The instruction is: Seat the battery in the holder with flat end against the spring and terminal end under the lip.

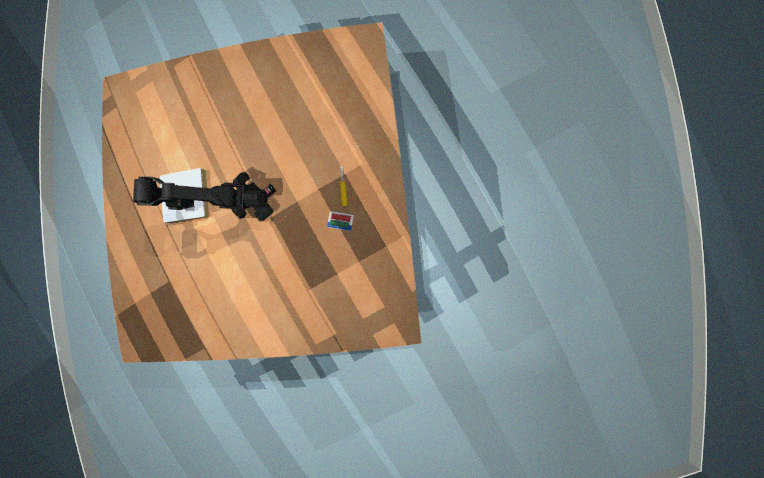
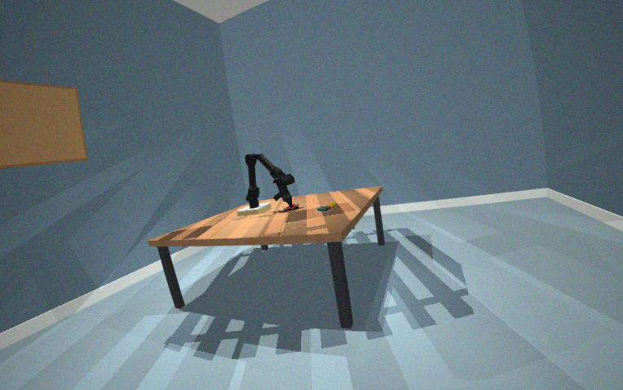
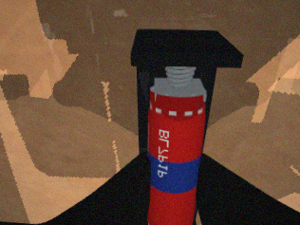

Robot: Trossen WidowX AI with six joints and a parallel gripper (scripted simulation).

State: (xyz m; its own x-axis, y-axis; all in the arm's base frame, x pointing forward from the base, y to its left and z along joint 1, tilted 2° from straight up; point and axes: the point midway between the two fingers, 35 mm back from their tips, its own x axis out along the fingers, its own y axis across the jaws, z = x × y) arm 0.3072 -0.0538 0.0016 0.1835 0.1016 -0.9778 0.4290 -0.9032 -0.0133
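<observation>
Now: gripper tip 3 cm past the grey plate and 1 cm to the left of it. Round my gripper tip: grey coil spring 4 cm behind, 2 cm to the right; yellow-handled screwdriver 31 cm ahead, 2 cm to the right; battery 1 cm above.
</observation>
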